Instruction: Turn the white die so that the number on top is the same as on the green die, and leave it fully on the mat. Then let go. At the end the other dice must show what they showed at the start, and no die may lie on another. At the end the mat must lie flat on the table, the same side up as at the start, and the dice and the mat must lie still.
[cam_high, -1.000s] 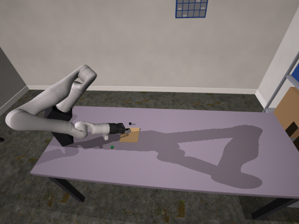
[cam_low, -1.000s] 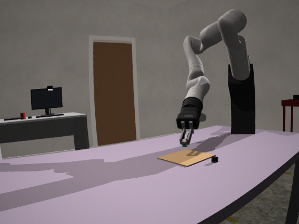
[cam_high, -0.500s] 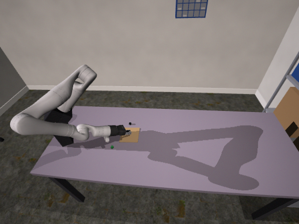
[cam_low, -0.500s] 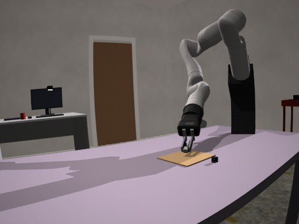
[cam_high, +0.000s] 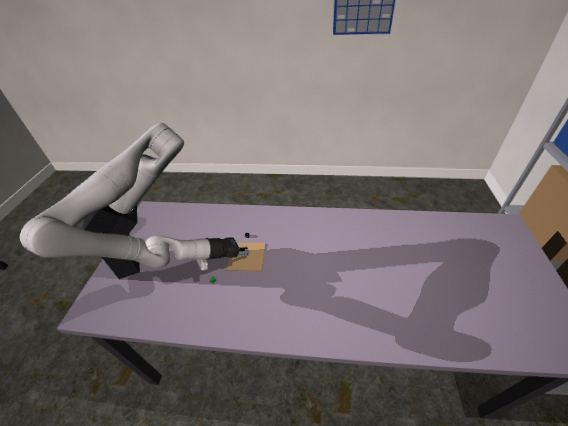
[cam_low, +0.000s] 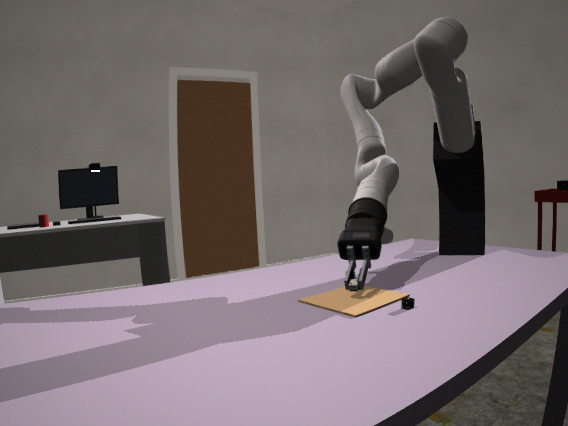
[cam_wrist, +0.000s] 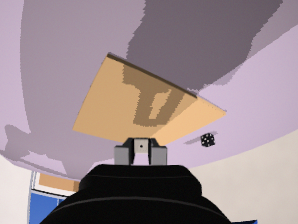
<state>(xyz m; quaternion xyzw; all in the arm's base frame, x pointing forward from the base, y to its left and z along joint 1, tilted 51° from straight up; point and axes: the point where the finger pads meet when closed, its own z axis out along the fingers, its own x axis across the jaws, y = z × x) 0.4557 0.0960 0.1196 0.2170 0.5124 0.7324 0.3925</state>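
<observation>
Right now my hand is 10 mm to the right of the white die, 10 mm short of it and 10 mm above it. Round my hand: tan mat 30 mm below; then green die 150 mm to the right, 60 mm behind, 30 mm below; then black die 100 mm to the left, 50 mm behind, 30 mm below.
</observation>
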